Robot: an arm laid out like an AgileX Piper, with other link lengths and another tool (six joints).
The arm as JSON. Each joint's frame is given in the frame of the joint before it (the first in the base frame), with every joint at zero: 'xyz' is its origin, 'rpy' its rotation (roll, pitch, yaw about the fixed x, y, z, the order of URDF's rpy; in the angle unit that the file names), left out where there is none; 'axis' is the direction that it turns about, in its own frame. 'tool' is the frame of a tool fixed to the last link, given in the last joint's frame.
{
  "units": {
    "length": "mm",
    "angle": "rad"
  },
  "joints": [
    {
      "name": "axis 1",
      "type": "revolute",
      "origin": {
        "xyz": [
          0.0,
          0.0,
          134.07
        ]
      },
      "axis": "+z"
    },
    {
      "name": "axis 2",
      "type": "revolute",
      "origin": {
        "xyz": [
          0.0,
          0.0,
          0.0
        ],
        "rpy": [
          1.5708,
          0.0,
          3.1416
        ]
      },
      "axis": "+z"
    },
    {
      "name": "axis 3",
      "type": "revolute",
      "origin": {
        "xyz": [
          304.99,
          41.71,
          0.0
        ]
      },
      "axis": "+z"
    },
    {
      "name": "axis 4",
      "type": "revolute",
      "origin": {
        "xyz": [
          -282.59,
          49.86,
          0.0
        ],
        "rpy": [
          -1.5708,
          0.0,
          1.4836
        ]
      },
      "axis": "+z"
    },
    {
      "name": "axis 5",
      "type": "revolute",
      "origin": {
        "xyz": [
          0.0,
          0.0,
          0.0
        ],
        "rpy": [
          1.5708,
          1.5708,
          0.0
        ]
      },
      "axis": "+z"
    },
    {
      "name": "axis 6",
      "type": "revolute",
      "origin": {
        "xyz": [
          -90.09,
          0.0,
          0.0
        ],
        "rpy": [
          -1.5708,
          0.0,
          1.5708
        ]
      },
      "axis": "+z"
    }
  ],
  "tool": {
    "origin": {
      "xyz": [
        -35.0,
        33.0,
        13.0
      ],
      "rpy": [
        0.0,
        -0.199,
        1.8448
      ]
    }
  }
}
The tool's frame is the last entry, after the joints.
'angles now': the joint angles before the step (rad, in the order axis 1, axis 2, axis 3, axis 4, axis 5, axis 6). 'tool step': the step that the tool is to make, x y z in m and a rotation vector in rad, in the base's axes. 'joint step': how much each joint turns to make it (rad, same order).
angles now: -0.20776 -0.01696 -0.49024 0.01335 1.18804 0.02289
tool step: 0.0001 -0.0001 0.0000 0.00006 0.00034 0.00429
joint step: 0.00432 0.00012 -0.00005 -0.00004 0.00028 0.00003
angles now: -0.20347 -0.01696 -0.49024 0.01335 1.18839 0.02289
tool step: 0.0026 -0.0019 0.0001 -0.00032 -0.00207 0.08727
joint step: 0.08692 -0.00008 0.00014 0.00033 -0.00214 -0.00033
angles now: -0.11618 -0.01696 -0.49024 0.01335 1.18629 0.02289
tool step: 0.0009 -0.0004 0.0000 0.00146 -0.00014 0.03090
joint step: 0.02981 0.00009 -0.00017 0.00185 0.00008 -0.00008
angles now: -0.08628 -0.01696 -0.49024 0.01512 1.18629 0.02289
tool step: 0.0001 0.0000 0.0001 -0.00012 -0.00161 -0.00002
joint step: -0.00010 -0.00016 -0.00003 0.00009 -0.00142 -0.00008
